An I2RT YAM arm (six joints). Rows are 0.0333 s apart.
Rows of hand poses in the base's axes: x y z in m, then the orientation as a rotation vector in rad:
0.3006 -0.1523 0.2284 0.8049 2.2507 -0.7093
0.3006 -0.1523 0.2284 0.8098 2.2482 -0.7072
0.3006 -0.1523 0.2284 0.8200 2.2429 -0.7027
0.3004 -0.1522 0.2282 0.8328 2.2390 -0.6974
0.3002 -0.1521 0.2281 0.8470 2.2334 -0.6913
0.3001 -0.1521 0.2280 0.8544 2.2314 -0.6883
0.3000 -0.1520 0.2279 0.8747 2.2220 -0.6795
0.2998 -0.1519 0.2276 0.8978 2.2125 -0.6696
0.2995 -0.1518 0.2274 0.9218 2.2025 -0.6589
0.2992 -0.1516 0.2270 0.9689 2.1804 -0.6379
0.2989 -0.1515 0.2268 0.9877 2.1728 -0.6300
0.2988 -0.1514 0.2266 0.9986 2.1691 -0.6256
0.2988 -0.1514 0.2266 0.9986 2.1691 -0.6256
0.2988 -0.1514 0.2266 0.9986 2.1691 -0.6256
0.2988 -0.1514 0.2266 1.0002 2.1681 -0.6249
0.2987 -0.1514 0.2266 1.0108 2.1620 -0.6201
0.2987 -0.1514 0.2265 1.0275 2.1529 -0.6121
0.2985 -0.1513 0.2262 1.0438 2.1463 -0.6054
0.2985 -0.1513 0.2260 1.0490 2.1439 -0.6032
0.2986 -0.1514 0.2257 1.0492 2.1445 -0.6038
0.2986 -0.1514 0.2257 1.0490 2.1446 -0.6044
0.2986 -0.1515 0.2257 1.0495 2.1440 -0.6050
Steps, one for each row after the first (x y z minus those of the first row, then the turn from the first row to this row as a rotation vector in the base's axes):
0.0000 0.0000 0.0000 0.0017 -0.0030 -0.0030
0.0000 0.0000 0.0000 0.0054 -0.0092 -0.0092
-0.0002 0.0001 -0.0002 0.0110 -0.0146 -0.0170
-0.0004 0.0002 -0.0003 0.0168 -0.0216 -0.0257
-0.0005 0.0002 -0.0004 0.0201 -0.0244 -0.0302
-0.0006 0.0003 -0.0005 0.0279 -0.0355 -0.0427
-0.0008 0.0004 -0.0008 0.0373 -0.0469 -0.0570
-0.0011 0.0005 -0.0010 0.0474 -0.0588 -0.0718
-0.0014 0.0007 -0.0014 0.0665 -0.0838 -0.1014
-0.0017 0.0008 -0.0016 0.0744 -0.0923 -0.1133
-0.0018 0.0009 -0.0018 0.0792 -0.0965 -0.1203
-0.0018 0.0009 -0.0018 0.0792 -0.0965 -0.1203
-0.0018 0.0009 -0.0018 0.0792 -0.0965 -0.1203
-0.0018 0.0009 -0.0018 0.0797 -0.0975 -0.1213
-0.0019 0.0009 -0.0018 0.0837 -0.1039 -0.1281
-0.0019 0.0009 -0.0019 0.0905 -0.1136 -0.1387
-0.0021 0.0010 -0.0022 0.0974 -0.1206 -0.1493
-0.0021 0.0010 -0.0024 0.0995 -0.1231 -0.1527
-0.0020 0.0009 -0.0027 0.0995 -0.1223 -0.1529
-0.0020 0.0009 -0.0027 0.0991 -0.1220 -0.1530
-0.0020 0.0008 -0.0027 0.0987 -0.1222 -0.1535

